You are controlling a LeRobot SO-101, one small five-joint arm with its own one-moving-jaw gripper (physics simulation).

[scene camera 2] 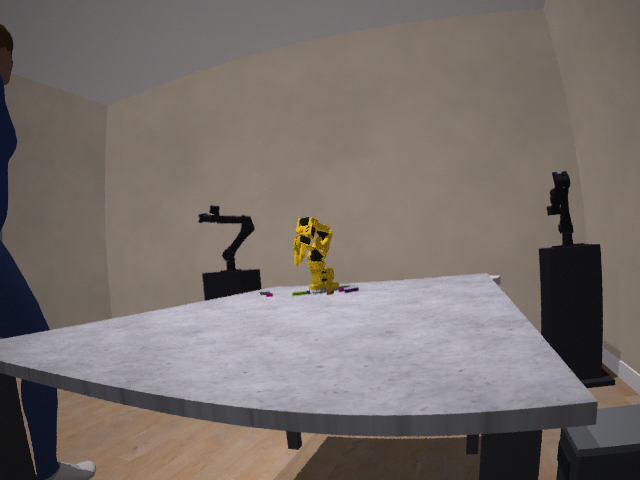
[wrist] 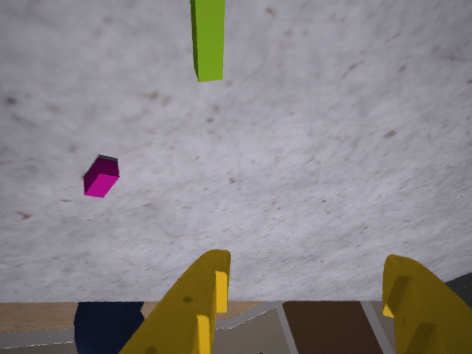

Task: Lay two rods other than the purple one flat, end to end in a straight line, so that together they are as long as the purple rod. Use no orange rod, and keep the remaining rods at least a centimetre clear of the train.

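Places are measured from the arm's base along level axes (x left, y back, z up), in millimetres.
Where they show: hand, tool point: (scene camera 2: 296, 264) (wrist: 229, 273); arm's base, link origin: (scene camera 2: 322, 289).
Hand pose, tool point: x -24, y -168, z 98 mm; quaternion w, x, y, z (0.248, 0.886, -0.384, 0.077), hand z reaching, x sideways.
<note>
Things, the pixels of their top centre, and the offset from my tool point. Level surfaces: height alone.
- lime green rod, top centre: (wrist: 210, 24) (scene camera 2: 299, 291) dx +8, dy -15, dz -89 mm
- dark blue piece, top centre: (scene camera 2: 308, 291) dx +29, dy +7, dz -89 mm
- purple rod, top centre: (scene camera 2: 351, 288) dx +173, dy +14, dz -89 mm
- short magenta rod, top centre: (wrist: 101, 186) (scene camera 2: 269, 293) dx -93, dy -31, dz -89 mm
- orange rod, top centre: (scene camera 2: 330, 290) dx +116, dy -30, dz -89 mm
- magenta piece, top centre: (scene camera 2: 341, 288) dx +132, dy +39, dz -89 mm
- small grey piece, top centre: (scene camera 2: 264, 291) dx -142, dy +37, dz -89 mm
- pale table, surface height: dz -99 mm
My gripper (scene camera 2: 296, 264) (wrist: 307, 256) is open and empty, held well above the table; a wide gap shows between its jaws in the wrist view. A lime green rod (scene camera 2: 299, 293) (wrist: 209, 40) lies flat, its near end showing at the top of the wrist view. A dark blue piece (scene camera 2: 308, 292) shows at its right end in the scene view; whether they touch is too small to tell. The purple rod (scene camera 2: 351, 289) lies right of the arm's base. A short magenta rod (wrist: 101, 185) (scene camera 2: 268, 294) lies apart from the green one. An orange rod (scene camera 2: 329, 292) lies before the base.
Another magenta piece (scene camera 2: 341, 290) lies beside the purple rod. A small grey piece (scene camera 2: 264, 292) lies by the left magenta rod. The pale table (scene camera 2: 320, 356) (wrist: 300, 165) has its edge low in the wrist view. Two black arms stand on pedestals beyond the table, and a person stands left.
</note>
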